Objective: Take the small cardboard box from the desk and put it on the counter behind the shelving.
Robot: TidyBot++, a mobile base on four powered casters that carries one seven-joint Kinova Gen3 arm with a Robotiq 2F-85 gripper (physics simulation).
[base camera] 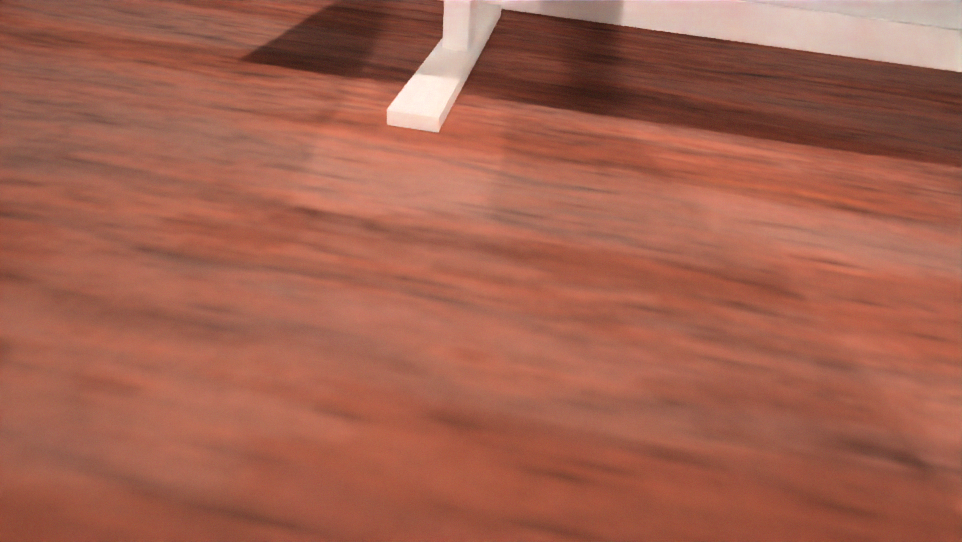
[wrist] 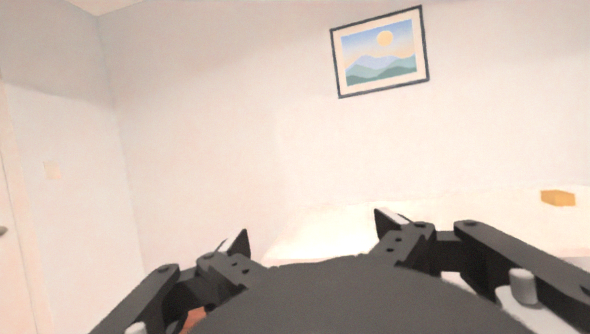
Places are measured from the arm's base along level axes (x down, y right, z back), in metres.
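Where they show: gripper, fingertip midpoint: (wrist: 311, 232).
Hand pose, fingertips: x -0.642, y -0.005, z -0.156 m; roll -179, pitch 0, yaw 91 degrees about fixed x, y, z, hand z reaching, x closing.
After its pixels a point has its place.
A small orange-tan box (wrist: 558, 198) {y 1.043, x -0.357, z -0.992 m} sits on a pale desk top (wrist: 510, 220) {y 0.772, x -0.323, z -0.910 m} at the right of the wrist view. My gripper (wrist: 311, 232) {y -0.005, x -0.642, z -0.156 m} is open, its two fingers wide apart with nothing between them. The box is beyond the gripper and to the right of its right finger, well apart from it. In the base camera view a white leg with a flat foot (base camera: 424, 100) stands on the floor. The counter behind the shelving cannot be made out in these views.
A framed mountain picture (wrist: 380, 52) {y 0.590, x -1.253, z -1.490 m} hangs on the pale wall. A door (wrist: 15, 280) {y -1.601, x -0.247, z -1.203 m} with a handle is at the far left of the wrist view. A long white panel (base camera: 774, 37) {y 0.796, x 0.376, z -1.458 m} runs above the shadowed reddish wood floor (base camera: 471, 302) {y 0.023, x 0.396, z -0.476 m} at the top right of the base view.
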